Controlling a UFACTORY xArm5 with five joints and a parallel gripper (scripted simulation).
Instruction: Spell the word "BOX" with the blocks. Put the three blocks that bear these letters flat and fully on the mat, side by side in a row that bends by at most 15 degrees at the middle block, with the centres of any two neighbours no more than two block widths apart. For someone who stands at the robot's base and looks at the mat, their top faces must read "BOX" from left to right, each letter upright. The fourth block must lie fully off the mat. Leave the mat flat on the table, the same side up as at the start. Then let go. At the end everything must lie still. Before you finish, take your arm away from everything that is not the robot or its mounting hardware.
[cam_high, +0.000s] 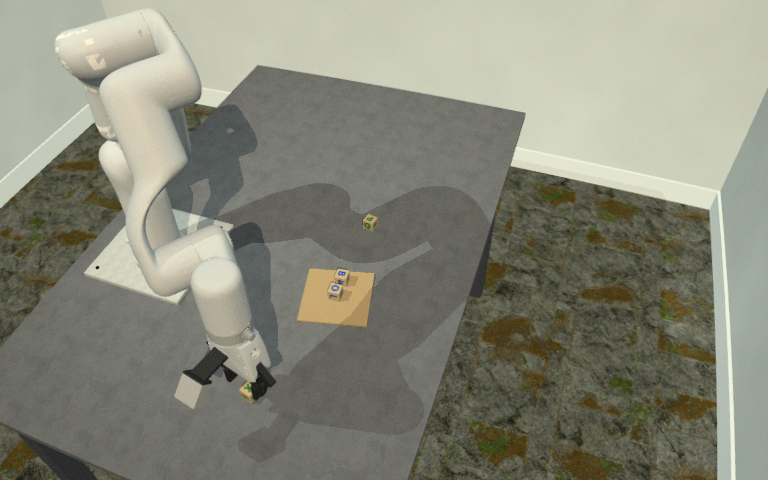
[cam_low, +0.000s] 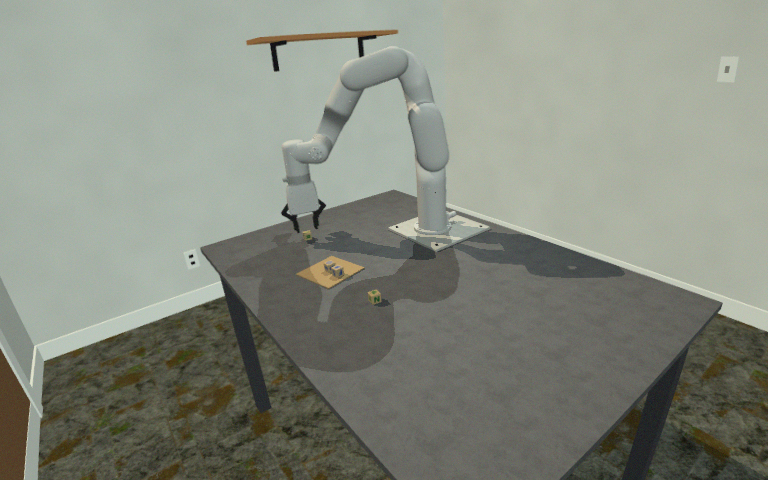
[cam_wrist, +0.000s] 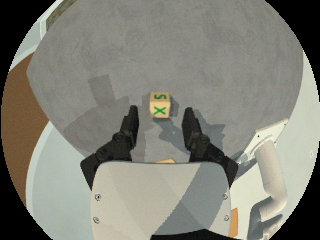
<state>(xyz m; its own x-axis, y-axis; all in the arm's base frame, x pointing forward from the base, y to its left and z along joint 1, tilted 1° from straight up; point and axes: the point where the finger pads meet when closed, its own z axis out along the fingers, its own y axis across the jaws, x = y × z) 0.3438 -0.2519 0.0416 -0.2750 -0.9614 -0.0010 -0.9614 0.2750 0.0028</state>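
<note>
Right now my hand is 40 mm above the X block. From my hand the other things lie so: B block (60 mm ahead, 310 mm to the left, 30 mm below); then tan mat (70 mm ahead, 270 mm to the left, 50 mm below); then O block (60 mm ahead, 260 mm to the left, 30 mm below).
</note>
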